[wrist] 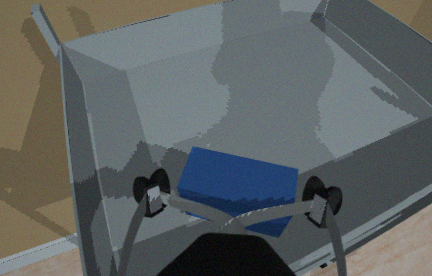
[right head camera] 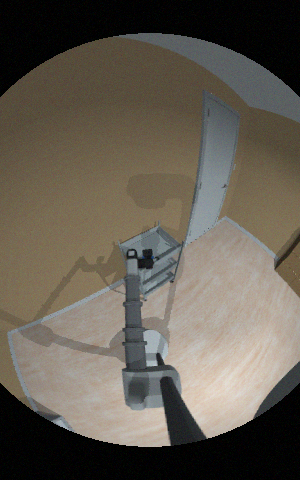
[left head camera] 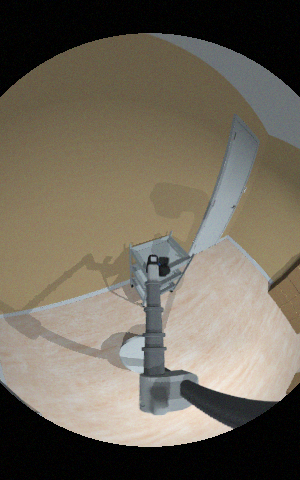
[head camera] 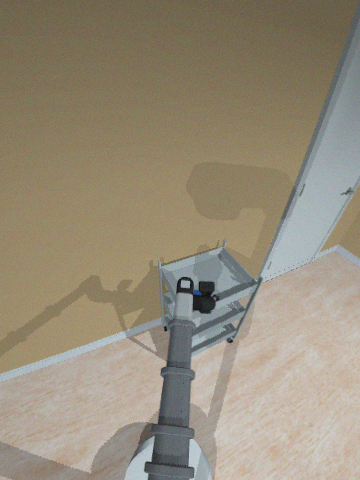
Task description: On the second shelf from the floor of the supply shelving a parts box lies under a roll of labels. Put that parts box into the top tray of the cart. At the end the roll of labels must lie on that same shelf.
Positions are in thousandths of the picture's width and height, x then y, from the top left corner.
Note:
In view: my gripper (wrist: 545,683), a grey cart (head camera: 646,589) and a white door (head camera: 882,420).
The grey cart shows as well in the wrist view (wrist: 777,350), in the right head camera view (right head camera: 545,511) and in the left head camera view (left head camera: 555,514). The white door shows as well in the right head camera view (right head camera: 732,255) and in the left head camera view (left head camera: 808,301).

